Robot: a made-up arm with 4 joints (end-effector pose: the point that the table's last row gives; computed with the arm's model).
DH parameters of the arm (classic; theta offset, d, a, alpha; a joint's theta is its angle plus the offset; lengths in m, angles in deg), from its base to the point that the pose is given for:
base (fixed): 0 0 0 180
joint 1: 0 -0.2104 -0.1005 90
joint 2: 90 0.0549 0.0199 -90
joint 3: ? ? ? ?
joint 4: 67.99 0 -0.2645 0
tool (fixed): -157.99 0.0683 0 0
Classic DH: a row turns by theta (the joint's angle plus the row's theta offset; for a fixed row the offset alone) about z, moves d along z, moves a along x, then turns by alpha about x.
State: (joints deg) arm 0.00 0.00 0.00 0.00
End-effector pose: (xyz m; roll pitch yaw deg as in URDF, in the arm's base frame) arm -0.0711 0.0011 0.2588 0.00 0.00 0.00
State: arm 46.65 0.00 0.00 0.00
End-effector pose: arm -0.0480 0.0524 0.2588 0.00 0.00 -46.65
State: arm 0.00 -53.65 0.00 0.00
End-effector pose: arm -0.1220 0.0011 0.2628 0.00 -53.65 0.00
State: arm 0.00 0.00 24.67 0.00
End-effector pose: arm -0.0711 0.0345 0.2750 -24.67 0.00 0.00
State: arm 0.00 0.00 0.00 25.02
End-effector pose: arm -0.0522 0.1141 0.2588 0.00 0.00 25.02
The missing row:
joint 3: -90 0.2158 0.0453 90
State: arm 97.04 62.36 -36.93 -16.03
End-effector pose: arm -0.0630 0.1447 0.2003 3.59 68.19 -133.49
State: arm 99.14 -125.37 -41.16 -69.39
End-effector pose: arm -0.1721 -0.0939 0.0944 124.71 -40.06 -166.18
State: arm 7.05 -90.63 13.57 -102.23
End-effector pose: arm -0.1942 -0.0743 -0.1552 90.63 12.38 -110.49
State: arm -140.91 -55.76 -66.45 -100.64
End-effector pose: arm 0.1845 -0.0486 -0.1733 72.60 41.27 109.41
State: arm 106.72 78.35 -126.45 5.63
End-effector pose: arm 0.0670 0.1627 0.1562 114.96 73.48 -118.55
